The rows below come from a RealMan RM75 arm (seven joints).
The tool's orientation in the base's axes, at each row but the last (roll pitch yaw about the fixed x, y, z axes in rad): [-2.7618 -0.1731 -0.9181]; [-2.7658 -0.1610 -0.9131]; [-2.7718 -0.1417 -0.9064]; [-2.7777 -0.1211 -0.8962]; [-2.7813 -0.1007 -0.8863]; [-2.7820 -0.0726 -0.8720]
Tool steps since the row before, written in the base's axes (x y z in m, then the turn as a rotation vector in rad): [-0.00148 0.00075 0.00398 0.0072 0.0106 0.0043]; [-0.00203 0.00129 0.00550 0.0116 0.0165 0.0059]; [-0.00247 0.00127 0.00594 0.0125 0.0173 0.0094]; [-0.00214 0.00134 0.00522 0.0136 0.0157 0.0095]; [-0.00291 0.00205 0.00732 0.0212 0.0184 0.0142]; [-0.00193 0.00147 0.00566 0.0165 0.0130 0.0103]
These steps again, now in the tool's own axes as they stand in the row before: [-0.00079 -0.00088 -0.00415 -0.0032 -0.0131 -0.0001]; [-0.00135 -0.00136 -0.00569 -0.0049 -0.0204 0.0008]; [-0.00166 -0.00117 -0.00623 -0.0045 -0.0228 -0.0020]; [-0.00174 -0.00117 -0.00541 -0.0026 -0.0226 -0.0020]; [-0.00267 -0.00179 -0.00748 0.0006 -0.0313 -0.0034]; [-0.00195 -0.00155 -0.00563 0.0014 -0.0233 -0.0022]
